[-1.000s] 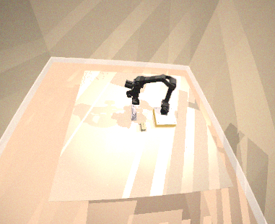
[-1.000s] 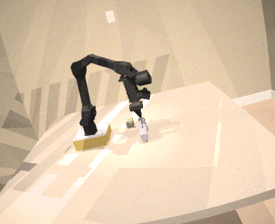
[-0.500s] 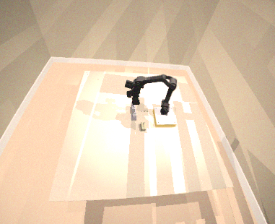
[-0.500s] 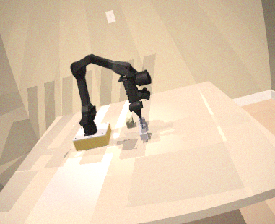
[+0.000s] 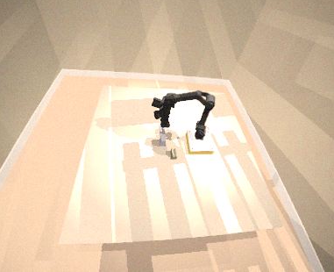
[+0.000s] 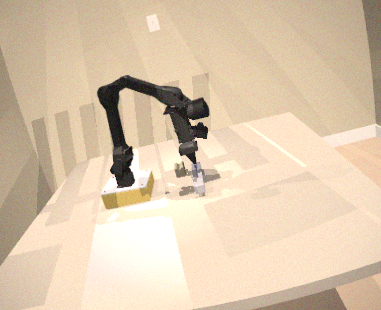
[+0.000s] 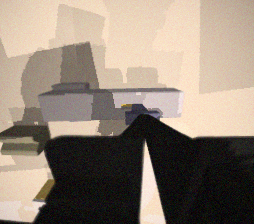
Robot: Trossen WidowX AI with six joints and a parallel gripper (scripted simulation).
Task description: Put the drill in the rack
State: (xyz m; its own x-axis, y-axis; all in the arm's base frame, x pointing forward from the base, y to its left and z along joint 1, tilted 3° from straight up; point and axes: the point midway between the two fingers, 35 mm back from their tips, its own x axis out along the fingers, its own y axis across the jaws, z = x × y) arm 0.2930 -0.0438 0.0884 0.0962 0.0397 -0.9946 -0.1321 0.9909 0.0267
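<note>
Right now my gripper tip is 1 cm past the drill, 6 cm to the right of it and 7 cm above it. Round my gripper tip: sleeve block 1 cm behind, 4 cm to the left, 8 cm below; then rack 11 cm behind, 19 cm to the left, 9 cm below.
</note>
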